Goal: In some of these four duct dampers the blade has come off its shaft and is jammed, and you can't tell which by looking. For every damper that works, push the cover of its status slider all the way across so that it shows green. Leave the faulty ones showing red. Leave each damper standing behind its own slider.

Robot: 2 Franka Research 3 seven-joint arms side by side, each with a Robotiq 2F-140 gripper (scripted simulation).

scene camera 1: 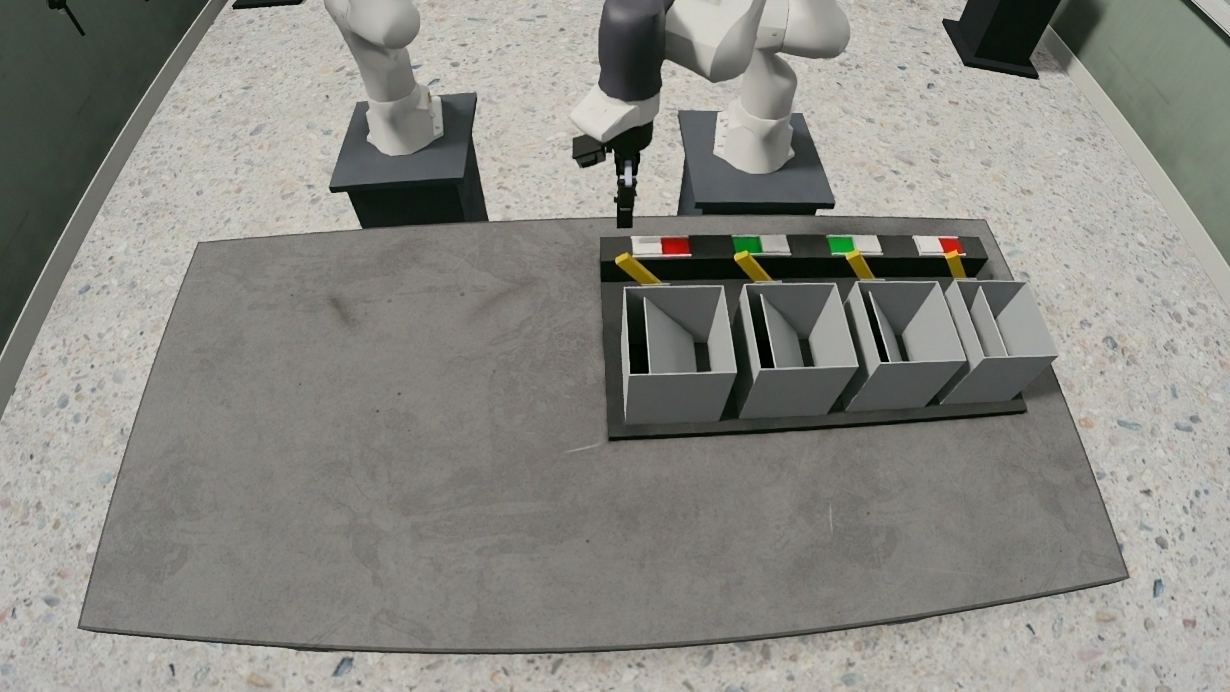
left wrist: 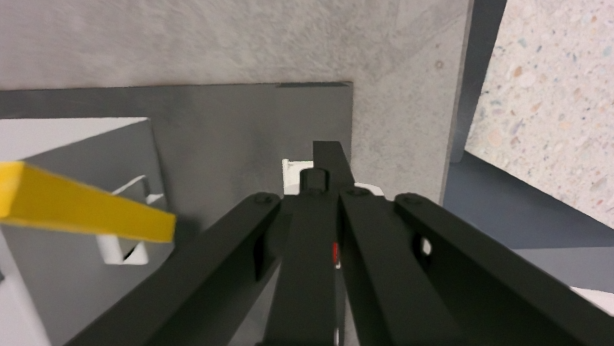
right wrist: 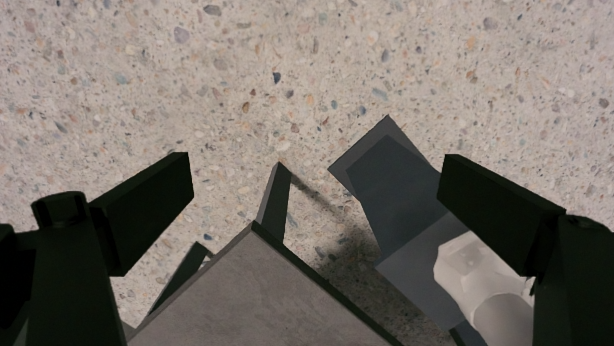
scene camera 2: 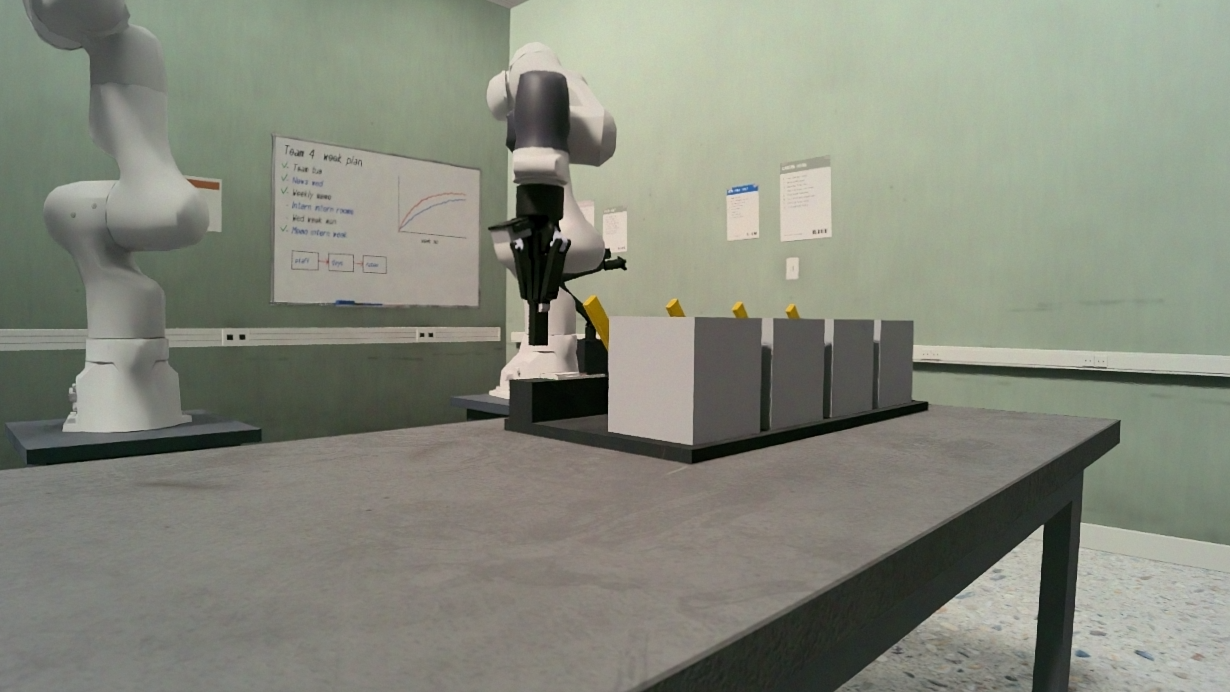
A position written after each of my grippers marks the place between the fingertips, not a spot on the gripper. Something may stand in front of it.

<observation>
I see my left gripper (scene camera 2: 538, 346), my right gripper (right wrist: 316, 175), a damper (scene camera 2: 691, 380), a damper (scene camera 1: 997, 375), a damper (scene camera 1: 814, 311) and a damper (scene camera 1: 916, 310).
My left gripper also shows in scene camera 1 (scene camera 1: 624, 225) and in the left wrist view (left wrist: 325, 162).
</observation>
